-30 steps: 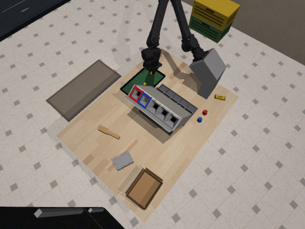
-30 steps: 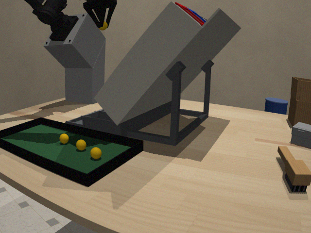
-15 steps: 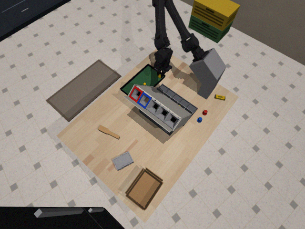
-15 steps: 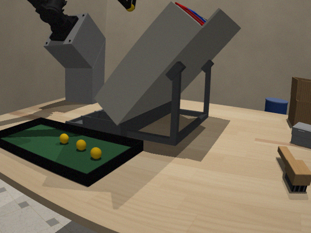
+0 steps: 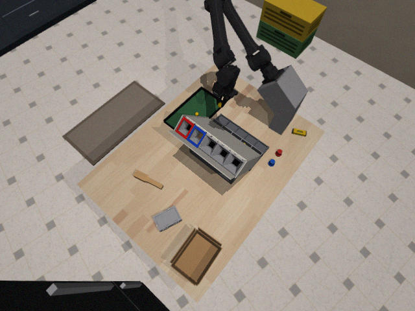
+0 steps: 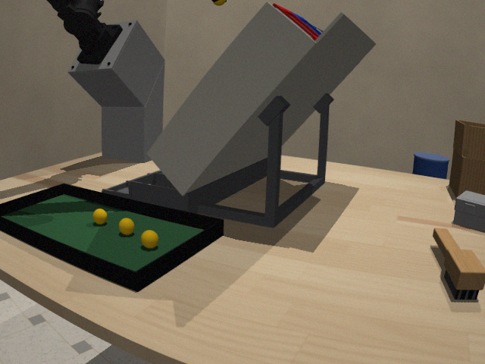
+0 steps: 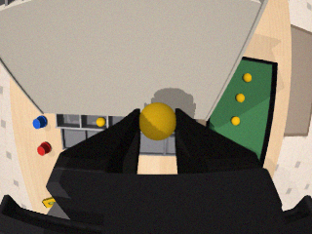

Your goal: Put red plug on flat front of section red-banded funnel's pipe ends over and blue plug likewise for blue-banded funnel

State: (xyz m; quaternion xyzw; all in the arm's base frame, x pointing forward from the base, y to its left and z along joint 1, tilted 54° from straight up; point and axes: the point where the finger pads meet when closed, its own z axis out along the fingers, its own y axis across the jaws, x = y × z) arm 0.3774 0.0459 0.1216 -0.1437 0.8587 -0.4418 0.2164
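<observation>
The blue band is 18 cm ahead of my hand, 7 cm below it and 1 cm to the left of it. Also, from my hand: sloped grey cover: 18 cm below, 8 cm to the left, 3 cm ahead; grey box: 53 cm ahead, 36 cm below, 11 cm to the left; green marble tray: 38 cm below, 25 cm to the right, 8 cm behind.
</observation>
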